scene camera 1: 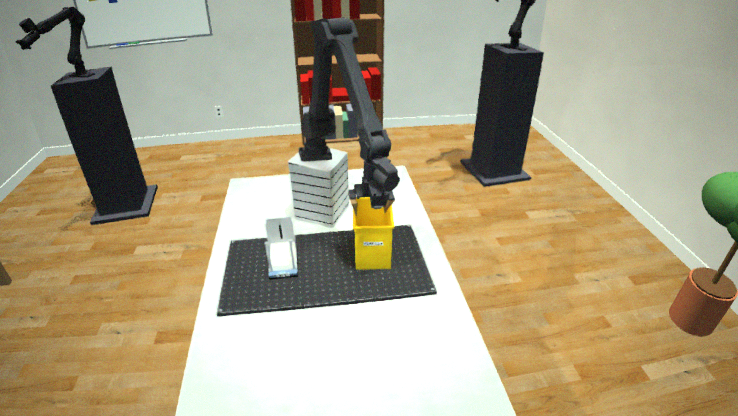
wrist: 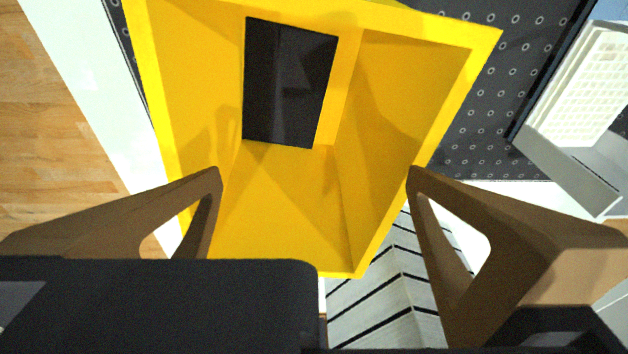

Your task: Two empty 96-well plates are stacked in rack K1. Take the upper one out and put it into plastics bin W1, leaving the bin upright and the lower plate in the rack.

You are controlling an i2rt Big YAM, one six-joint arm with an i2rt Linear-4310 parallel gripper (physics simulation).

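The yellow plastics bin W1 [scene camera 1: 373,255] [wrist: 165,125] stands upright on the black perforated board. My gripper [scene camera 1: 371,208] [wrist: 314,176] is open and empty at the bin's mouth, its fingers wide apart. A black plate [wrist: 285,85] is down inside the bin, clear of the fingers; a smooth dark face of it shows, and its exact tilt is unclear. Rack K1 [scene camera 1: 280,230] [wrist: 562,167] stands to the left of the bin in the scene view, with a white 96-well plate [scene camera 1: 280,254] [wrist: 585,85] in it.
The black board [scene camera 1: 325,289] [wrist: 487,112] lies on the white table [scene camera 1: 335,356]. A white block with dark lines [scene camera 1: 315,191] [wrist: 390,300] stands behind the board, beside the bin, with the arm's base on it. Rack K1 has a raised grey back panel.
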